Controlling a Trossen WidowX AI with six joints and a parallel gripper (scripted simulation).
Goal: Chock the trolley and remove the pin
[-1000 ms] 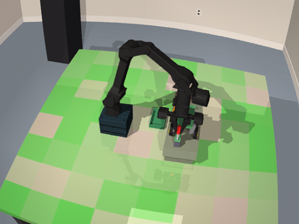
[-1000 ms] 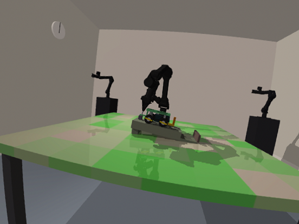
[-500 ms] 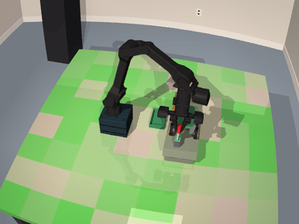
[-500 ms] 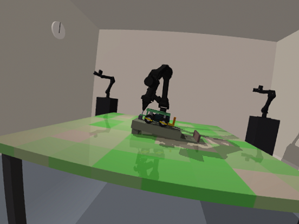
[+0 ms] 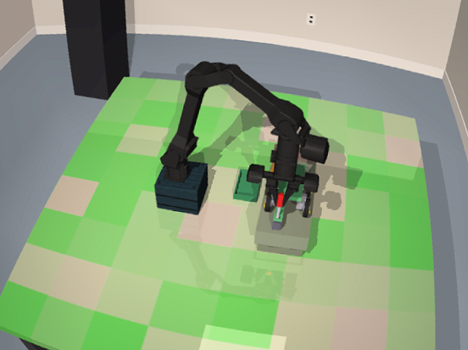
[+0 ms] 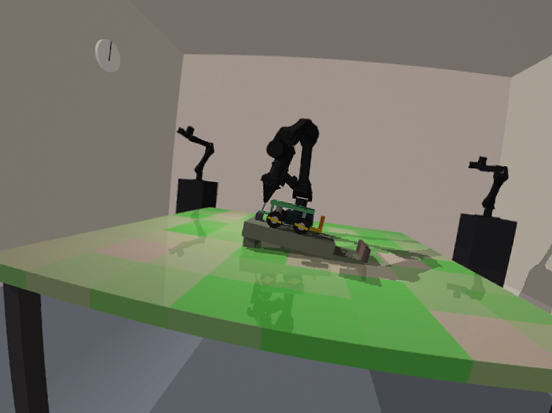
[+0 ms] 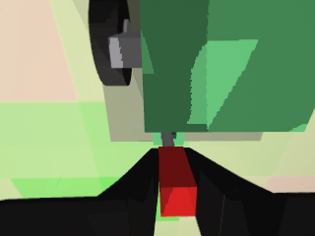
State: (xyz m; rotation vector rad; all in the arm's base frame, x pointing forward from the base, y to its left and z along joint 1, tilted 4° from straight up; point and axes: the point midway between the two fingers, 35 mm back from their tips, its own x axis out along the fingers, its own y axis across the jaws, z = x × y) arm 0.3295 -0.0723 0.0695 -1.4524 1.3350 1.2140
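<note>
Right now the green tray is 140 mm behind my gripper tip, 190 mm to the left of it and 160 mm below it. From my gripper tip the other things lie so: red-headed stop pin (right at my gripper tip); then trolley (10 mm ahead, 100 mm to the left, 40 mm below); then grey ramp (10 mm ahead, 110 mm to the left, 100 mm below).
</note>
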